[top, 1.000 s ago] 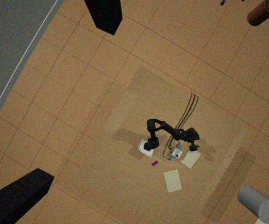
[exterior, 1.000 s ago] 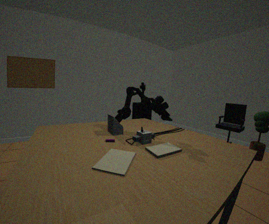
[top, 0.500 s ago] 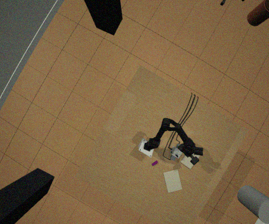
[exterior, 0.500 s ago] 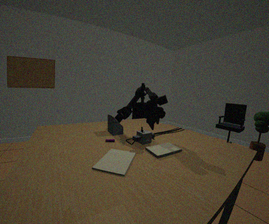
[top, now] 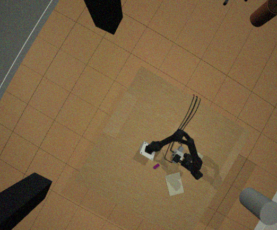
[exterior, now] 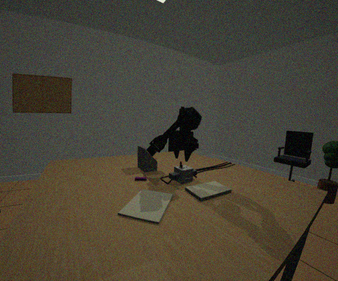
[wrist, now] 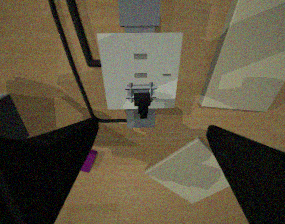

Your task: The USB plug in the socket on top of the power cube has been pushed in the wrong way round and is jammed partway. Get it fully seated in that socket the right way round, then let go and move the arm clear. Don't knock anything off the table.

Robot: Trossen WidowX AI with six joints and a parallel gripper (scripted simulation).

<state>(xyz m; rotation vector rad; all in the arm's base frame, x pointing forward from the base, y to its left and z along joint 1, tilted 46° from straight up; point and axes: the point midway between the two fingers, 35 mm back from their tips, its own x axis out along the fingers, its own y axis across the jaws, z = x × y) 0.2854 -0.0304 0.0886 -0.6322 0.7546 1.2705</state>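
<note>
Right now my gripper tip is 10 mm past the dark USB plug, 10 mm to the right of it and 30 mm above it. From my gripper tip the other things lie so: purple object (130 mm behind, 170 mm to the right, 120 mm below).
</note>
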